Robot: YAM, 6 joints.
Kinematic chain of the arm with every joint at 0, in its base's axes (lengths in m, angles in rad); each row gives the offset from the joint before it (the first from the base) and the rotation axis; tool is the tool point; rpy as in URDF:
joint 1: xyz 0 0 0.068 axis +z
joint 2: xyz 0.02 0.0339 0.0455 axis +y
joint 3: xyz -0.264 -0.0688 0 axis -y
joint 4: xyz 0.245 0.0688 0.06 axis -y
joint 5: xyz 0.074 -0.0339 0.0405 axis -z
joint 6: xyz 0.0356 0 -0.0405 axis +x
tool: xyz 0 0 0 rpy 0 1.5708 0
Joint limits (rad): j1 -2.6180..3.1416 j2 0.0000..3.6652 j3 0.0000..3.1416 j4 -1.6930..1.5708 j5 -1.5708..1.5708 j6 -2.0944..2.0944
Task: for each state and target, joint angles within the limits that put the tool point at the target. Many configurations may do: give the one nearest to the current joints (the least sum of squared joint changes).
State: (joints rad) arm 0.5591 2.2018 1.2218 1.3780 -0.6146 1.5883
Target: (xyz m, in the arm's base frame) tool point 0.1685 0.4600 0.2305
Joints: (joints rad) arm 1.1774 2.2592 1.4449 1.3226 -0.6213 1.5883
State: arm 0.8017 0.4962 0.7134 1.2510 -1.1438 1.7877
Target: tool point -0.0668 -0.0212 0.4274
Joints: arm 0.7946 0.2475 0.7116 1.3155 -1.1724 1.7877
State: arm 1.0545 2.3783 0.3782 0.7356 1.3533 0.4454
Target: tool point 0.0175 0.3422 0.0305
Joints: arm 1.6199 2.2570 0.7985 0.8095 1.2988 0.4454
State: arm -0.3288 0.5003 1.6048 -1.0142 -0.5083 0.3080
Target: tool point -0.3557 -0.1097 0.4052
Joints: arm 0.3419 0.0156 2.0692 -0.8596 -0.4631 0.3080
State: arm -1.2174 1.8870 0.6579 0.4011 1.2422 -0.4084
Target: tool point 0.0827 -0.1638 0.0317
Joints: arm -0.9184 1.9181 0.2991 0.3134 1.2443 -0.4084
